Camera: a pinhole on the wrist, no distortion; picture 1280 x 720 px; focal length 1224.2 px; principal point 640.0 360.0 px. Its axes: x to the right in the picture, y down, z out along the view. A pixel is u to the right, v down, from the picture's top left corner.
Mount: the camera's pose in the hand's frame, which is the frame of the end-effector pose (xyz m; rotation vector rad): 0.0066 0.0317 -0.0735 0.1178 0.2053 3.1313
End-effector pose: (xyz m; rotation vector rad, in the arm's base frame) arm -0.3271 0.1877 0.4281 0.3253 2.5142 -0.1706
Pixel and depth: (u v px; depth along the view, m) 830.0 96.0 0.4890
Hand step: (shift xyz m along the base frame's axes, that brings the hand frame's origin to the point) 0.2985 0.1087 -0.3191
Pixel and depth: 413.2 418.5 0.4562
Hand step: 0.1224 0.0181 -0.3808
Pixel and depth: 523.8 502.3 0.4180
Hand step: 0.1350 -0.0151 -0.3267
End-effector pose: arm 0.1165 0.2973 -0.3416 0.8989 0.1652 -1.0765
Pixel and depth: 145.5 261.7 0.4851
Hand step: 0.1136 -0.4138 0.1985
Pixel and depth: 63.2 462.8 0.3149
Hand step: 0.0587 -0.2772 0.0808
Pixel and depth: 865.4 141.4 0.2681
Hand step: 0.0266 -0.0979 0.1976
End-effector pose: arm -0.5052 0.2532 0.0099 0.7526 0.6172 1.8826
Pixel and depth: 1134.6 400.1 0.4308
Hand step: 0.2669 -0.1194 0.2704
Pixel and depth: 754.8 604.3 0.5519
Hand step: 0.3614 0.0435 0.3286
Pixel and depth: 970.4 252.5 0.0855
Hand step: -0.0184 -0.0279 0.0408
